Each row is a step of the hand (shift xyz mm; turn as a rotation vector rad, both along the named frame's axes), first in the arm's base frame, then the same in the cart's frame.
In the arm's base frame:
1: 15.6 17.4 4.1 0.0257 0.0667 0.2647
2: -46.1 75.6 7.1 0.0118 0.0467 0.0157
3: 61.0 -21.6 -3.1 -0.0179 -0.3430 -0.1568
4: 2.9 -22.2 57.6 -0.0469 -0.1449 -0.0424
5: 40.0 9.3 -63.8 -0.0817 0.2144 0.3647
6: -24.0 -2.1 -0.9 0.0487 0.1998 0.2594
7: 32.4 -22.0 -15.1 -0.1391 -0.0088 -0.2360
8: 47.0 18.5 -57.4 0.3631 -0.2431 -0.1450
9: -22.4 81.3 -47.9 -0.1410 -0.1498 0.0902
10: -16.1 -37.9 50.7 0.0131 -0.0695 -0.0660
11: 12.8 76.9 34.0 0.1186 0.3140 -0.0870
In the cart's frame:
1: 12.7 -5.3 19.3 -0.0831 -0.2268 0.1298
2: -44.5 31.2 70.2 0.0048 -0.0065 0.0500
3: 56.9 -26.7 -15.6 0.0448 0.0575 -0.3705
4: -20.8 -57.7 -7.5 -0.0267 0.0187 -0.1547
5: 62.5 43.0 -2.2 -0.2208 -0.2350 0.2857
6: -21.6 9.7 -4.6 -0.0591 -0.1970 0.2594
7: 35.6 -5.0 -21.7 -0.0318 0.2608 -0.0781
8: 66.3 37.0 8.9 0.3891 -0.0768 -0.2338
9: -0.6 72.0 65.0 -0.1664 -0.0627 -0.1372
10: -35.5 -48.2 -26.2 0.0382 0.0353 -0.0815
11: -1.5 -15.3 83.6 0.1458 0.1108 0.2945

